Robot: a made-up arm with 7 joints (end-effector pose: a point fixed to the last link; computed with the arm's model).
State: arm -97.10 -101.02 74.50 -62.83 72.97 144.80 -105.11
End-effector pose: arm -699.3 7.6 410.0 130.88 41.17 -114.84
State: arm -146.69 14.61 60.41 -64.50 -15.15 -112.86 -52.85
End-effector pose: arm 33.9 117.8 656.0 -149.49 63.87 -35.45
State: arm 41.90 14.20 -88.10 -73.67 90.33 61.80 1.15
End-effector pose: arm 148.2 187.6 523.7 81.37 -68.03 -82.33
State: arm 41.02 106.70 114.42 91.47 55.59 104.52 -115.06
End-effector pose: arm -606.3 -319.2 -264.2 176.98 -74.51 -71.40
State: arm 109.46 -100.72 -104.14 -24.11 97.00 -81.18 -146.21
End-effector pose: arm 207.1 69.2 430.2 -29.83 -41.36 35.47
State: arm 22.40 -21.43 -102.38 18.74 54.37 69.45 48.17
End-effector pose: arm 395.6 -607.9 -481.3 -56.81 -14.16 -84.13
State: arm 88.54 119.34 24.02 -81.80 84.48 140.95 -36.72
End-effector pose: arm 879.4 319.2 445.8 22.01 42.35 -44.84
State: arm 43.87 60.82 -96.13 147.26 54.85 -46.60 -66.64
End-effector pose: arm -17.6 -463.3 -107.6 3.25 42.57 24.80
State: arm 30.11 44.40 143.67 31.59 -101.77 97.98 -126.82
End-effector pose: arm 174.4 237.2 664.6 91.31 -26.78 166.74
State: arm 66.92 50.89 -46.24 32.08 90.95 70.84 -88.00
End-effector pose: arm 839.2 21.8 -58.1 -138.52 -60.85 102.27
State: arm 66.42 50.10 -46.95 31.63 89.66 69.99 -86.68
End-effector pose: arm 838.3 12.1 -58.4 -138.06 -60.79 101.67
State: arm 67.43 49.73 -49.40 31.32 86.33 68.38 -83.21
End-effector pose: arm 839.6 -9.0 -55.8 -137.05 -57.43 100.54
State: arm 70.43 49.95 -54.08 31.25 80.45 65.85 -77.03
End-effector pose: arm 845.0 -46.9 -44.4 -135.68 -49.65 98.62
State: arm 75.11 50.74 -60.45 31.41 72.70 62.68 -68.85
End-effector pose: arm 854.9 -98.3 -13.3 -135.07 -38.23 96.07
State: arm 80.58 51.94 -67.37 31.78 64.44 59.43 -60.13
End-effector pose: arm 866.2 -149.0 44.5 -136.36 -25.48 93.17
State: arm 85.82 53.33 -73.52 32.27 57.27 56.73 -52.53
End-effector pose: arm 874.0 -180.5 118.5 -139.47 -14.22 90.43
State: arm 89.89 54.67 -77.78 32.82 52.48 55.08 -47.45
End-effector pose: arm 877.3 -187.7 181.9 -142.87 -6.48 88.56
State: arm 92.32 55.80 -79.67 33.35 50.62 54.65 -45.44
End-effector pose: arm 879.2 -180.0 213.6 -144.80 -2.69 88.16
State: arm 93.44 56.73 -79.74 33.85 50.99 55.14 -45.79
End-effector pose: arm 881.8 -167.5 216.8 -145.03 -1.70 89.03
